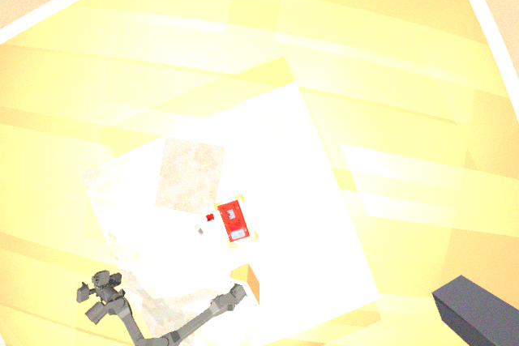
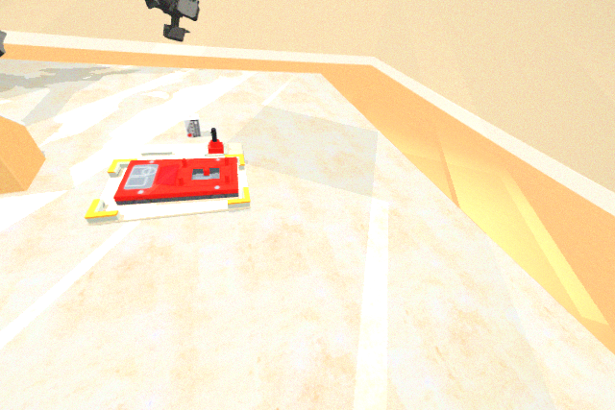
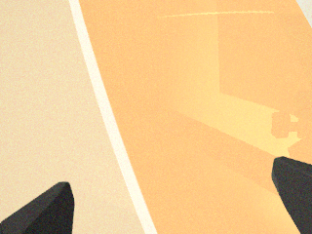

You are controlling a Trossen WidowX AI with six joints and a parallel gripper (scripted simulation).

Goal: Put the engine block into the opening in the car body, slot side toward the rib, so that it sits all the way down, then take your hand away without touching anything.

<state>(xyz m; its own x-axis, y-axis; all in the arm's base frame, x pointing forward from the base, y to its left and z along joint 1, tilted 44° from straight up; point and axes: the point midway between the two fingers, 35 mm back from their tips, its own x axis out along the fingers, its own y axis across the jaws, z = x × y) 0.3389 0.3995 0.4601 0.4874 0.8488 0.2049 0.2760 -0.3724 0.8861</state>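
The engine block is 530 mm to the right of my gripper tip, 140 mm below it and 30 mm behind it.
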